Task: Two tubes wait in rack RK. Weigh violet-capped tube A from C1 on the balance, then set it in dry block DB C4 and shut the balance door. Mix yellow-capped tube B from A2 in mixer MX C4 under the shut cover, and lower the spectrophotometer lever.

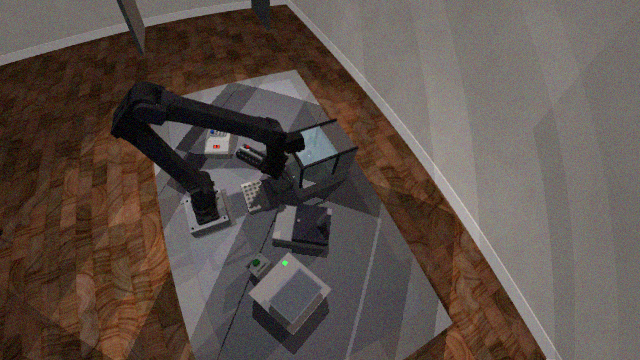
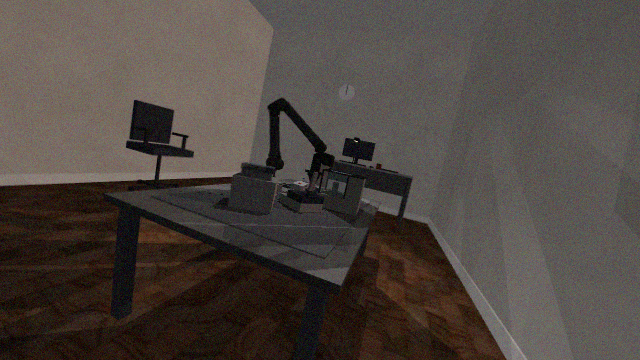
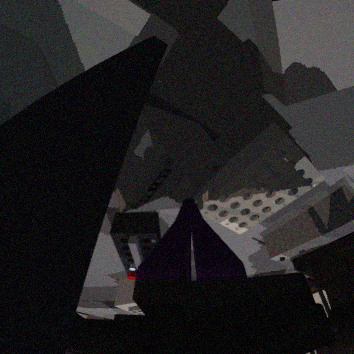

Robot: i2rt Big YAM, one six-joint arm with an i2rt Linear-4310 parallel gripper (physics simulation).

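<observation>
My gripper (image 3: 189, 203) (image 1: 279, 182) (image 2: 312, 180) is shut with nothing between its dark violet fingers. It points down at the near left corner of the glass-walled balance (image 1: 323, 150) (image 2: 343, 190). A pale perforated block (image 1: 251, 193) (image 3: 246, 211) lies just left of the gripper. A dark tube rack (image 1: 250, 154) (image 3: 135, 230) stands behind it, with a small red-capped piece (image 3: 131, 273) at its end. I cannot make out the violet-capped or the yellow-capped tube. I cannot tell how the balance door stands.
A flat grey device with a dark top (image 1: 301, 228) (image 2: 304, 202) sits in front of the balance. A large box with a green light (image 1: 291, 291) (image 2: 253, 193) and a green button (image 1: 256, 263) lie nearer. A white unit with a red display (image 1: 218, 143) stands at the back. The arm base (image 1: 206, 210) is on the left.
</observation>
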